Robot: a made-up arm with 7 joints. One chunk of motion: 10 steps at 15 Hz.
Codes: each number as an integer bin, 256 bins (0 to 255) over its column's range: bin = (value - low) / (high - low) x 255, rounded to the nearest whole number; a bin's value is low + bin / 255 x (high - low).
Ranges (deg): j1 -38..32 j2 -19..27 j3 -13..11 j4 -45..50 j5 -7..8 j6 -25..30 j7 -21..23
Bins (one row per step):
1: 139 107 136 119 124 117 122
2: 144 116 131 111 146 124 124
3: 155 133 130 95 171 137 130
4: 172 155 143 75 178 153 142
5: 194 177 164 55 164 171 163
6: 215 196 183 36 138 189 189
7: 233 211 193 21 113 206 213
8: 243 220 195 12 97 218 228
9: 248 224 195 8 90 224 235
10: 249 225 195 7 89 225 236
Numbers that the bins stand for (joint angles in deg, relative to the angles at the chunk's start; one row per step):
1: 0.16 0.30 -0.20 -0.67 0.29 0.24 0.05
2: 1.53 1.93 -0.67 -3.65 1.59 1.75 0.40
3: 4.55 4.99 -0.76 -9.61 3.06 4.55 1.43
4: 9.22 8.96 0.46 -17.06 3.47 8.00 3.50
5: 15.25 12.93 2.44 -24.51 2.65 11.88 7.13
6: 21.02 16.36 4.22 -31.59 1.12 15.76 11.61
7: 25.96 19.06 5.16 -37.18 -0.35 19.43 15.75
8: 28.71 20.69 5.35 -40.53 -1.29 22.02 18.34
9: 30.08 21.41 5.35 -42.02 -1.71 23.31 19.55
10: 30.35 21.59 5.35 -42.39 -1.76 23.53 19.72

